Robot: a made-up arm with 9 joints. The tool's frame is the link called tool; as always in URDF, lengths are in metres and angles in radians. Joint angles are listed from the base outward.
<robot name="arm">
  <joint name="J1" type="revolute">
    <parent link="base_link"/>
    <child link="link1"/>
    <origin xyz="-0.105 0.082 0.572" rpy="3.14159 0 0"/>
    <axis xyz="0 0 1"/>
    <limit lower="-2.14" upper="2"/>
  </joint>
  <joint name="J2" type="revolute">
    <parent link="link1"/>
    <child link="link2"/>
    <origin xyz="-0.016 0.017 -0.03" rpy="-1.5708 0 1.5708"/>
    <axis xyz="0 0 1"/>
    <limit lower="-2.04" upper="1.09"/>
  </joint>
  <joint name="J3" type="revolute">
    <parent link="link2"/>
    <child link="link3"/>
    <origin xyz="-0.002 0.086 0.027" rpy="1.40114 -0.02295 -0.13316"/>
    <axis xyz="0 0 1"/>
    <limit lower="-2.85" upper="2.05"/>
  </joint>
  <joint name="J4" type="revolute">
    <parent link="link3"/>
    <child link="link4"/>
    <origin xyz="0.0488 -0.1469 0.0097" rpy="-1.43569 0 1.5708"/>
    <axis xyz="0 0 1"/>
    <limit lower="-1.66" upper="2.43"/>
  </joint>
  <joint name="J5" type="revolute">
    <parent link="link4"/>
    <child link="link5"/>
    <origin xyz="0.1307 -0.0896 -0.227" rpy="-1.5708 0 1.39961"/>
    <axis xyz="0 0 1"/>
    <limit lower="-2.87" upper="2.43"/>
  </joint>
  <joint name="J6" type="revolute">
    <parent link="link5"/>
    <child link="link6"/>
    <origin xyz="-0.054 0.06 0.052" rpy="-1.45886 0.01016 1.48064"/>
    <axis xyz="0 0 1"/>
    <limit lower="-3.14" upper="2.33"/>
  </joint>
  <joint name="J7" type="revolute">
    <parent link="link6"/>
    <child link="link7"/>
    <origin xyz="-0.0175 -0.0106 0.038" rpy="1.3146 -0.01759 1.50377"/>
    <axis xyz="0 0 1"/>
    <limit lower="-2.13" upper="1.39"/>
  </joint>
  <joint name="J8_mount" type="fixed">
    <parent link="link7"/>
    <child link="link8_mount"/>
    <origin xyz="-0.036 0.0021 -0.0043" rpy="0 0 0"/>
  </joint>
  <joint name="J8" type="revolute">
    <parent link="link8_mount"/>
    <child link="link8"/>
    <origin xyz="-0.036 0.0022 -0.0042" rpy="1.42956 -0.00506 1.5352"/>
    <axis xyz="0 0 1"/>
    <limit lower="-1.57" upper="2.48"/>
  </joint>
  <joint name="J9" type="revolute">
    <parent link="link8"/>
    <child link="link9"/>
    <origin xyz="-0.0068 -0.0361 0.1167" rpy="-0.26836 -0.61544 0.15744"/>
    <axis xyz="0 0 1"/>
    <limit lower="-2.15" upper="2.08"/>
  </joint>
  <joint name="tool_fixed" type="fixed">
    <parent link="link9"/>
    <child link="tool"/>
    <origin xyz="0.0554 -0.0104 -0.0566" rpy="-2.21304 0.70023 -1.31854"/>
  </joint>
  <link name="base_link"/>
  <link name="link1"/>
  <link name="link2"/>
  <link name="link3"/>
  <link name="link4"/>
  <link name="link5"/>
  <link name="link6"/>
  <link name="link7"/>
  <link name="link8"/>
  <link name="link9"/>
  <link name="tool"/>
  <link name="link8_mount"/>
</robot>
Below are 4 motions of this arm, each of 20 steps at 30 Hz.
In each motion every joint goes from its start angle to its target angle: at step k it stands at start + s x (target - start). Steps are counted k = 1, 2, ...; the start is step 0. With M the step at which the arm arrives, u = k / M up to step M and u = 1 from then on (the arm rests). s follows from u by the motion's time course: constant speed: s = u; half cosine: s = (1 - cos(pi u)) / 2; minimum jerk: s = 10 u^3 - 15 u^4 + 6 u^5.
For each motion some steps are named. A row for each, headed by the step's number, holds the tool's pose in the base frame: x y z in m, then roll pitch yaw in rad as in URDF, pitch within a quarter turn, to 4 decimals.
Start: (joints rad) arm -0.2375 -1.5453 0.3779 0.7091 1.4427 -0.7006 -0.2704 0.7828 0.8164
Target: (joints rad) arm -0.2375 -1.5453 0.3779 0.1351 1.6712 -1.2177 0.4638 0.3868 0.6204
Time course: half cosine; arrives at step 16
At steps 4, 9, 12, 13, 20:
4: -0.2210 0.0630 0.4808 2.8922 -1.1196 1.2225
9: -0.1806 0.0819 0.4872 -2.7252 -1.0856 0.0860
12: -0.1628 0.0808 0.4888 -2.4351 -1.0206 -0.5061
13: -0.1596 0.0796 0.4889 -2.3741 -1.0013 -0.6434
20: -0.1561 0.0776 0.4890 -2.2966 -0.9730 -0.8256

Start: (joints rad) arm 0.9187 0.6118 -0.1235 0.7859 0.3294 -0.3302 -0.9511 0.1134 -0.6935
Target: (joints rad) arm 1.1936 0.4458 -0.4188 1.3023 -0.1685 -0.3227 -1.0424 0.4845 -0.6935
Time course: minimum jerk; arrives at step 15
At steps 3, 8, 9, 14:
3: -0.3301 0.0481 0.8023 -1.2592 0.3784 1.0757
8: -0.3335 0.0187 0.8528 -0.9262 0.1674 1.3979
9: -0.3331 0.0067 0.8642 -0.8729 0.0893 1.4643
14: -0.3300 -0.0334 0.8896 -0.7841 -0.1466 1.6234

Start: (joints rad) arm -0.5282 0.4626 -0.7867 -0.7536 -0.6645 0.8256 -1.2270 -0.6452 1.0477
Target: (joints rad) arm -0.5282 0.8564 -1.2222 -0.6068 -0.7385 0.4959 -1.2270 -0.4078 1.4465
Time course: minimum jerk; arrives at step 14
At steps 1, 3, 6, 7, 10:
1: 0.2441 0.1207 0.5418 2.5186 0.7480 2.3351
3: 0.2442 0.1264 0.5402 2.5449 0.8279 2.3976
6: 0.2435 0.1508 0.5315 2.8625 1.1455 2.8873
7: 0.2426 0.1612 0.5268 -3.0729 1.2305 -2.9656
10: 0.2379 0.1882 0.5106 -2.0906 1.0964 -1.7313

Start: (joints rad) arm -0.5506 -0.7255 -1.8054 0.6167 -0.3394 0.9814 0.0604 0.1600 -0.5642
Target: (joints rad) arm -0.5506 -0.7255 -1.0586 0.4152 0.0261 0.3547 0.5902 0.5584 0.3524
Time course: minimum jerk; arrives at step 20
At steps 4, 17, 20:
4: 0.0371 0.3389 0.6001 2.4225 -0.2640 2.5658
17: 0.1012 0.2352 0.4047 1.9599 0.1371 2.0157
20: 0.1014 0.2311 0.4008 1.9477 0.1441 1.9920

